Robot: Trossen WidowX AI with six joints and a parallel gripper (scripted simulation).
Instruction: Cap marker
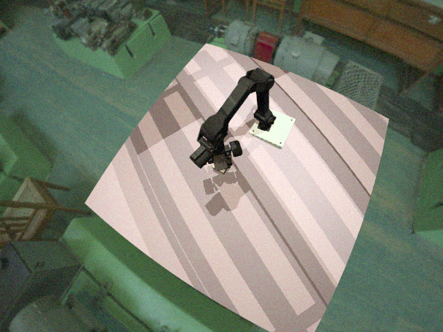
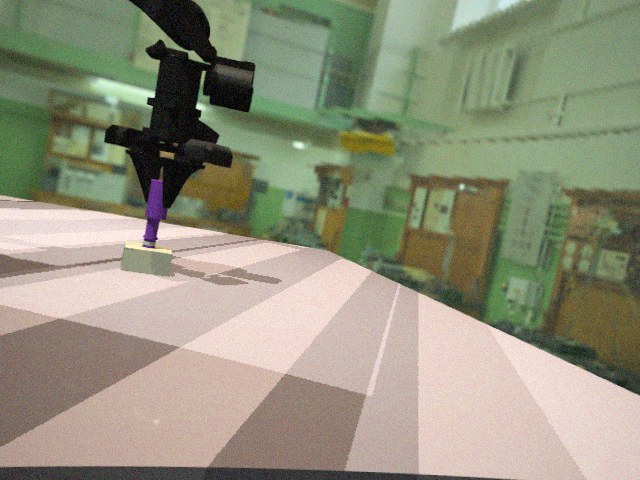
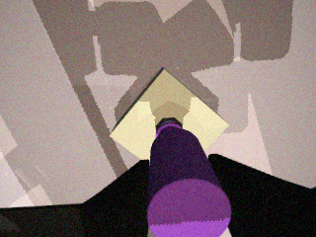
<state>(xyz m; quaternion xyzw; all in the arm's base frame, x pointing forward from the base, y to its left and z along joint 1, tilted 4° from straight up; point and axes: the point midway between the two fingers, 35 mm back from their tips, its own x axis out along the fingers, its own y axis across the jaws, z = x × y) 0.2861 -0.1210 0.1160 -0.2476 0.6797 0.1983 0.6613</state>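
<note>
Now: gripper tip 8 cm above the holder block. Round my gripper tip: purple marker cap 1 cm above.
</note>
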